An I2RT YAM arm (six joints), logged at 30 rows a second.
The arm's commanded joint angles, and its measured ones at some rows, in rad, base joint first. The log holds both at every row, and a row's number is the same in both.
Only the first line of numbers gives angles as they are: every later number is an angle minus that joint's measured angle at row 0.
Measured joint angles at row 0:
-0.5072, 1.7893, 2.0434, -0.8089, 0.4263, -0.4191
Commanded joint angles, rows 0 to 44:
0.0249, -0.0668, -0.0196, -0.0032, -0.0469, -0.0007
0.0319, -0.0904, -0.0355, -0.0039, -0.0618, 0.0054
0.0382, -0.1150, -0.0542, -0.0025, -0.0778, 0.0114
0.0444, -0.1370, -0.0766, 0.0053, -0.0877, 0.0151
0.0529, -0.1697, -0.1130, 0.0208, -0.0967, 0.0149
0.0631, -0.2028, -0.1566, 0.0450, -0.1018, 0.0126
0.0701, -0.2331, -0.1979, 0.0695, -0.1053, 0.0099
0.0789, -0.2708, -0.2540, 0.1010, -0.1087, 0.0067
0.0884, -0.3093, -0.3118, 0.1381, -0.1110, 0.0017
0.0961, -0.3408, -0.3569, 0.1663, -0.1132, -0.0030
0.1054, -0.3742, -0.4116, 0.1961, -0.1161, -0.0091
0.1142, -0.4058, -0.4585, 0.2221, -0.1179, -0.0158
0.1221, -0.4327, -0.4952, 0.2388, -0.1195, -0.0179
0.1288, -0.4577, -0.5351, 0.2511, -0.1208, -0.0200
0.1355, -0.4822, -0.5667, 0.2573, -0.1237, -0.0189
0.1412, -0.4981, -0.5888, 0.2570, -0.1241, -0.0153
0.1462, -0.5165, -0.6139, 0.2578, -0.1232, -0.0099
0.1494, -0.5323, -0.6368, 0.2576, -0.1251, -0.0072
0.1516, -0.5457, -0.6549, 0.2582, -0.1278, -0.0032
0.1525, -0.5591, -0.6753, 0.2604, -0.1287, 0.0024
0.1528, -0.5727, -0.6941, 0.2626, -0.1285, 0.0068
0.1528, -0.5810, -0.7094, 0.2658, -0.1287, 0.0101
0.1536, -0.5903, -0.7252, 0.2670, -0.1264, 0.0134
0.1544, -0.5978, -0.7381, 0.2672, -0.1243, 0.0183
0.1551, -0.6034, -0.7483, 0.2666, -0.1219, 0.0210
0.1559, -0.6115, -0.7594, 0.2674, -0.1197, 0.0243
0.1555, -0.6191, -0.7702, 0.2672, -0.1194, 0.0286
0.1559, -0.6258, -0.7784, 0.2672, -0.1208, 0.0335
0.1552, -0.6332, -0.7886, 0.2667, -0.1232, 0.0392
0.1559, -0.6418, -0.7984, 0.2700, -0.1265, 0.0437
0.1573, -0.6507, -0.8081, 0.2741, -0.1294, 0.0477
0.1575, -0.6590, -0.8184, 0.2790, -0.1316, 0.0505
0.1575, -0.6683, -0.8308, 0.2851, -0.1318, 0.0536
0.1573, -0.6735, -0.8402, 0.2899, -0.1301, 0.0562
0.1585, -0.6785, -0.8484, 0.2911, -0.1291, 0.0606
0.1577, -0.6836, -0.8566, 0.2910, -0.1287, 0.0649
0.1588, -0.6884, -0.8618, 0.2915, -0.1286, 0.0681
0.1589, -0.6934, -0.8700, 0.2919, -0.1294, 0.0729
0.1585, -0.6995, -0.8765, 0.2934, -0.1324, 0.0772
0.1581, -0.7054, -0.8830, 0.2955, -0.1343, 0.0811
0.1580, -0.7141, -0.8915, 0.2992, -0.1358, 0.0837
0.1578, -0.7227, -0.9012, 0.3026, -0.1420, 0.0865
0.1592, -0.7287, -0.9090, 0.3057, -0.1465, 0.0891
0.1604, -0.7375, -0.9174, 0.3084, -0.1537, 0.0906
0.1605, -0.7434, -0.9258, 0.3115, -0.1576, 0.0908
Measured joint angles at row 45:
0.1507, -0.7141, -0.9037, 0.2773, -0.1202, 0.0638
